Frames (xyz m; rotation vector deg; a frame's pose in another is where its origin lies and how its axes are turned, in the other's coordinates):
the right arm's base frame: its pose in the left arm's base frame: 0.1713 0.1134 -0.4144 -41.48 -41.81 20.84
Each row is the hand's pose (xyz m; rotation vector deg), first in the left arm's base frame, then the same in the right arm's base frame.
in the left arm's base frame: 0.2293 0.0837 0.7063 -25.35 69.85 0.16
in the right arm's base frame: 0.5563 -0.8186 0.5298 26.64 107.86 17.62
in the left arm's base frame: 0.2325 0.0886 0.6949 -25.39 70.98 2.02
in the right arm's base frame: 0.5557 -0.8073 0.5238 27.34 108.04 19.91
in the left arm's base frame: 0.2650 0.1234 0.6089 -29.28 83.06 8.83
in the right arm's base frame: 0.5563 -0.7237 0.4721 26.13 115.42 33.77
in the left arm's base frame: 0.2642 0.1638 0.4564 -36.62 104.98 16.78
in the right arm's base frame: 0.5050 -0.5871 0.4120 20.66 129.55 55.85
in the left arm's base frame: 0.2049 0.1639 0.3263 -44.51 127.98 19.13
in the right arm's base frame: 0.4019 -0.4915 0.3864 10.53 145.53 74.84
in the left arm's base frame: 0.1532 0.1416 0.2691 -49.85 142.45 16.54
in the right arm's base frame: 0.3266 -0.4637 0.3829 1.00 156.62 83.90
